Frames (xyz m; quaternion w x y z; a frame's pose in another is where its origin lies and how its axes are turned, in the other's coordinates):
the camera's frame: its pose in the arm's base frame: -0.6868 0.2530 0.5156 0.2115 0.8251 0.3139 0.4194
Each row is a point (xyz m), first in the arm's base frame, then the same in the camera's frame.
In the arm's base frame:
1: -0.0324 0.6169 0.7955
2: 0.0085 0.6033 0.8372
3: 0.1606 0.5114 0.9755
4: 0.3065 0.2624 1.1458
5: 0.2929 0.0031 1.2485
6: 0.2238 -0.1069 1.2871
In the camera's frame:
1: 0.7048 0.1347 0.3522
2: 0.7372 0.1838 0.3638
3: 0.8192 0.3859 0.4199
4: 0.8071 0.7175 0.4665
5: 0.6781 0.9608 0.4201
6: 0.5920 1.0394 0.3510

